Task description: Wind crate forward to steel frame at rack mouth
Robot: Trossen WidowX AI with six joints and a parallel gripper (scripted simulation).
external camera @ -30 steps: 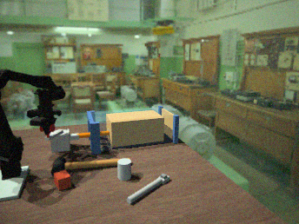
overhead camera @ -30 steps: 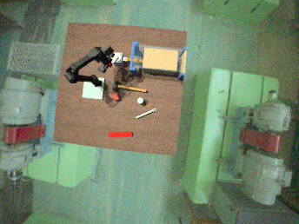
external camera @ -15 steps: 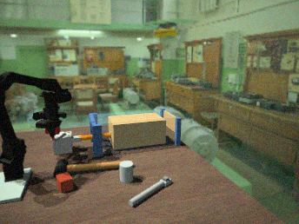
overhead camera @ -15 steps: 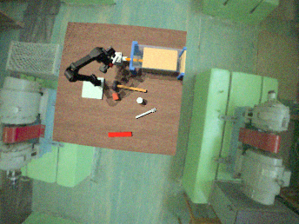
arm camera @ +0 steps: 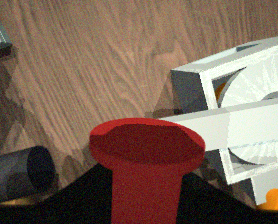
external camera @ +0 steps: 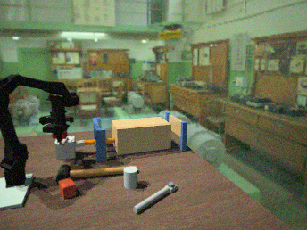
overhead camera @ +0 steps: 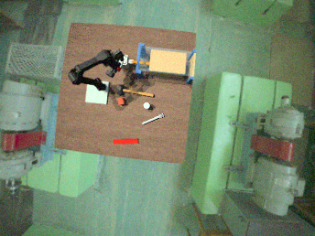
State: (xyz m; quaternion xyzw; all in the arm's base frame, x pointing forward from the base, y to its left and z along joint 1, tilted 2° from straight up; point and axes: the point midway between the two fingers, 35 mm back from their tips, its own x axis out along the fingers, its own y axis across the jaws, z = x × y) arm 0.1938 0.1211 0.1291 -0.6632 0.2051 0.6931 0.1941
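Right now the winch handle is 1 cm ahead of my gripper tip, 4 cm to the left of it and 1 cm below it. The rest, counted from my gripper tip: red knob: 2 cm above; then winch: 2 cm ahead, 9 cm to the left, 8 cm below; then blue steel frame: 19 cm ahead, 7 cm to the left, 1 cm below.
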